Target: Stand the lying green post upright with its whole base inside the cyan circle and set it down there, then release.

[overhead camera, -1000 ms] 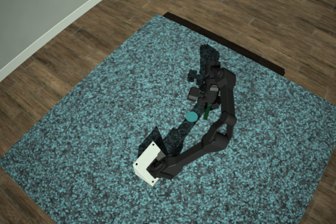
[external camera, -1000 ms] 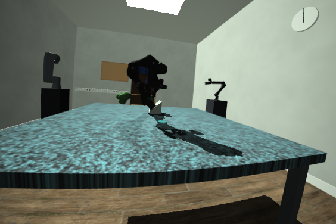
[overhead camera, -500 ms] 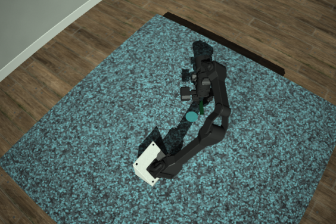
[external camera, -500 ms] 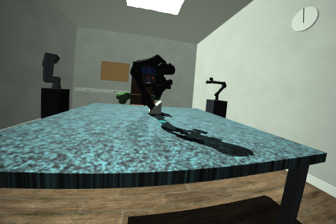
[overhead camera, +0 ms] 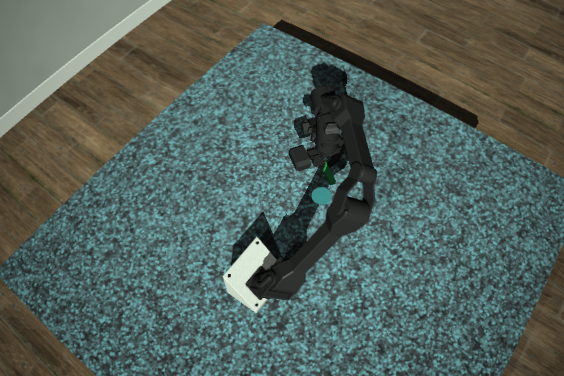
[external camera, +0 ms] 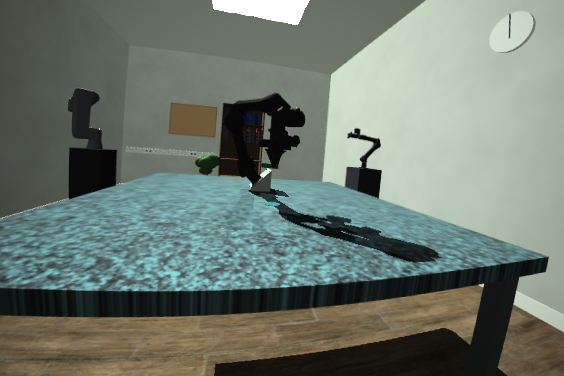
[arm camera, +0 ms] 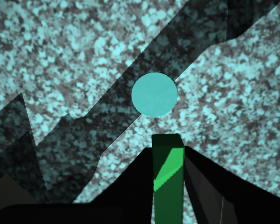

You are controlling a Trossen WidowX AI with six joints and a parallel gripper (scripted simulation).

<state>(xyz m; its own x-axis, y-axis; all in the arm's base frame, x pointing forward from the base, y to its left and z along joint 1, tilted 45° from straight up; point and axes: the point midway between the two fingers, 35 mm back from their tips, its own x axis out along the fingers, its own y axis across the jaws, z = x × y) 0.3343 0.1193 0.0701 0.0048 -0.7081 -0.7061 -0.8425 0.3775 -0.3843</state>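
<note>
Now: hand 180 mm above the cyan circle. Also, from my hand: green post: 30 mm below, 20 mm to the right, 10 mm behind.
</note>
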